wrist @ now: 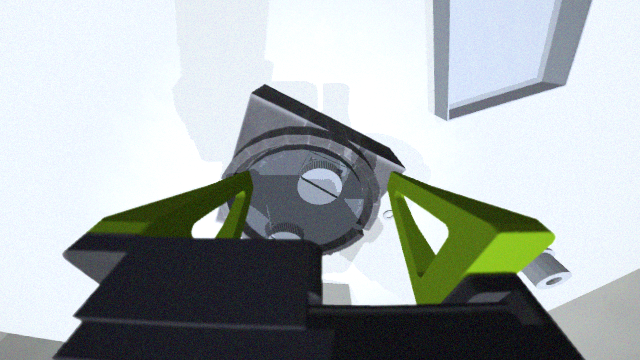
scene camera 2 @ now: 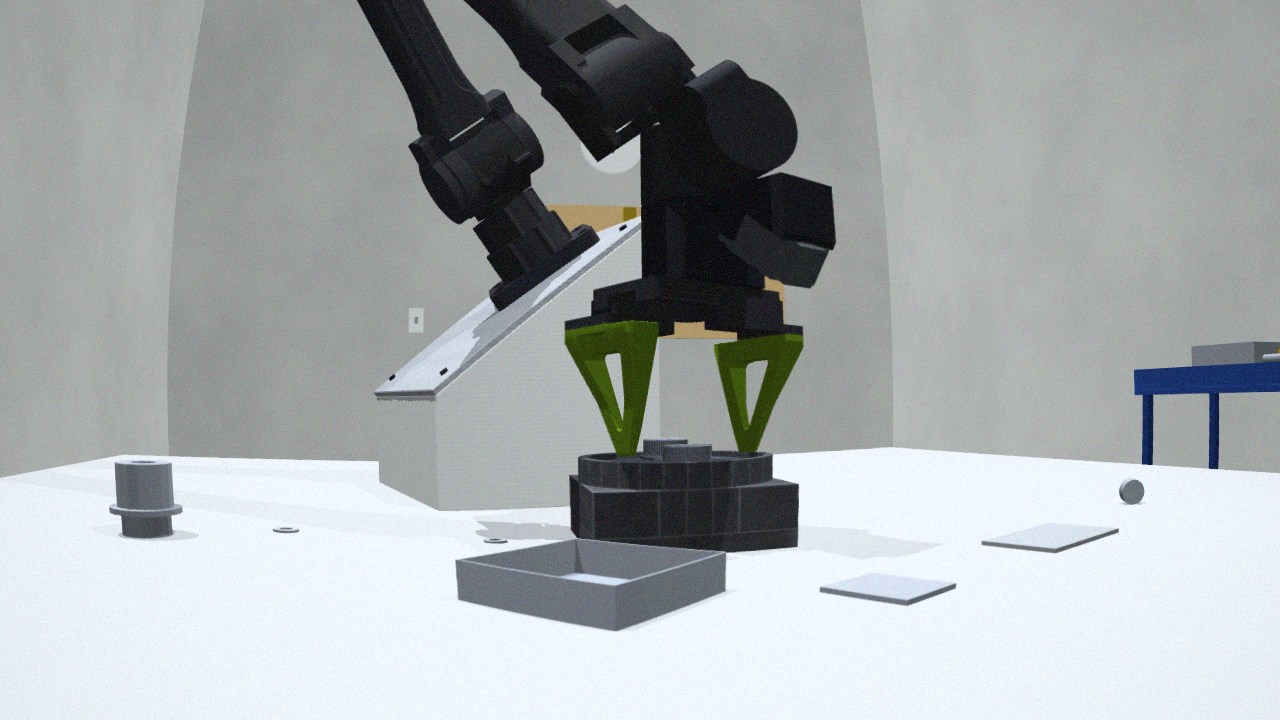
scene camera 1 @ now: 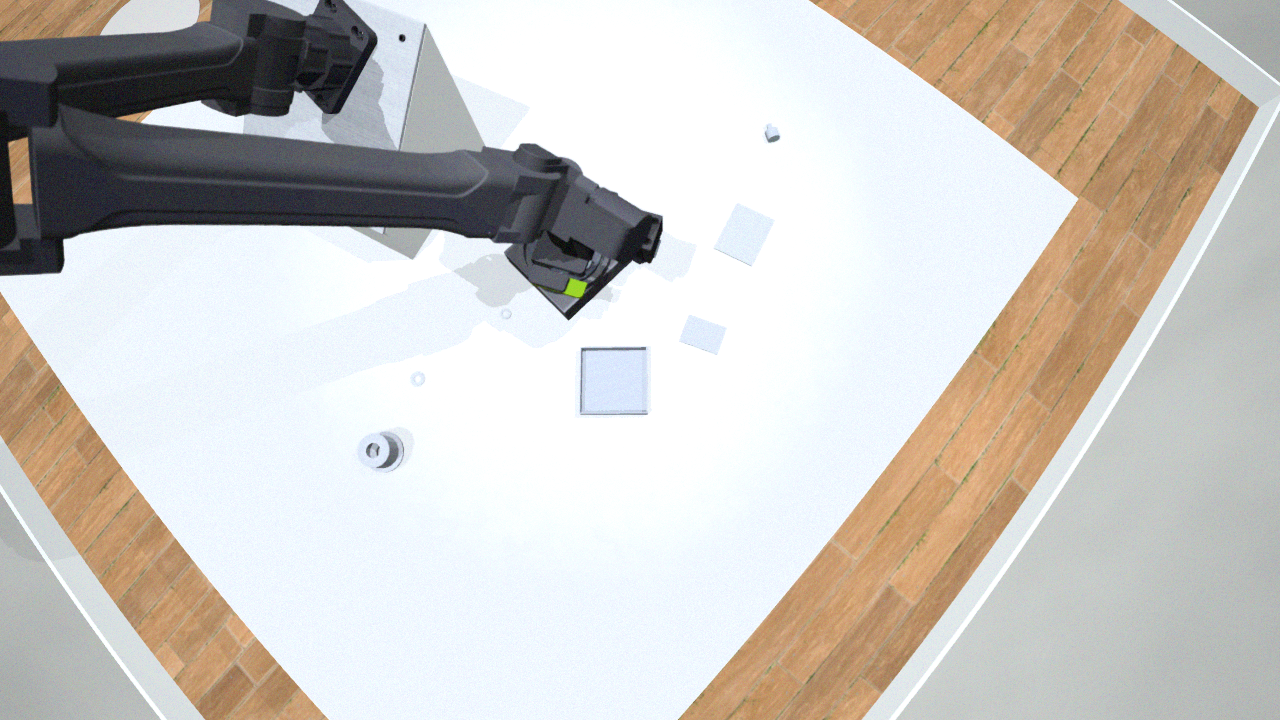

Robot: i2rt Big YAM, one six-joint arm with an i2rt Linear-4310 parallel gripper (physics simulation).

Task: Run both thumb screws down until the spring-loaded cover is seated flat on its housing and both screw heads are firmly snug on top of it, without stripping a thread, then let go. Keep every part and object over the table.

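Places are measured from the arm's base along level axes (x left, y back, z up), in millimetres.
Where they show: gripper, fingertip midpoint: (wrist: 320, 178) (scene camera 2: 690, 454) (scene camera 1: 583, 262); arm's base, origin of the base link: (scene camera 2: 546, 271) (scene camera 1: 335, 55).
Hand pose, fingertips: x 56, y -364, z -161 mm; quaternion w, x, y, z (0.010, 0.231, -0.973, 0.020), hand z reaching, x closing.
Each offset is from my fingertips to the centre of the thing. "pt": to the spot under its first point.
The dark housing @(dx -1, dy +35, dz -31 mm) (scene camera 2: 684, 514) (wrist: 260, 116) stands under my gripper; the arm hides it in scene camera 1. Its round grey cover @(dx -1, dy +35, dz -17 mm) (wrist: 325, 220) lies inside the raised ring; whether it is flat cannot be told. One slotted, knurled screw head @(pt dx -2, dy +3, dz +5 mm) (wrist: 320, 187) (scene camera 2: 687, 452) is midway between my fingertips, with gaps on both sides. The other screw head @(pt dx +2, dy +56, dz +7 mm) (wrist: 286, 234) (scene camera 2: 663, 442) is farther back, partly hidden by the gripper body in the wrist view. My gripper (scene camera 2: 687, 447) (wrist: 320, 178) is wide open, its green tips pointing down at the cover's rim. Thread engagement is hidden.
An open tray @(dx -79, dy -134, dz -49 mm) (scene camera 1: 648, 381) (scene camera 2: 537, 583) (wrist: 441, 65) stands near the housing. A flanged cylinder @(dx -369, dy +16, dz -34 mm) (scene camera 1: 375, 450) (scene camera 2: 145, 488), two thin rings, two flat plates @(dx +205, dy -113, dz -57 mm) (scene camera 1: 743, 234) @(dx +54, dy -174, dz -57 mm) (scene camera 1: 702, 334) and a small cylinder @(dx +357, dy -30, dz -49 mm) (scene camera 1: 771, 133) (scene camera 2: 1131, 490) lie around. A sloped block (scene camera 2: 537, 429) stands behind.
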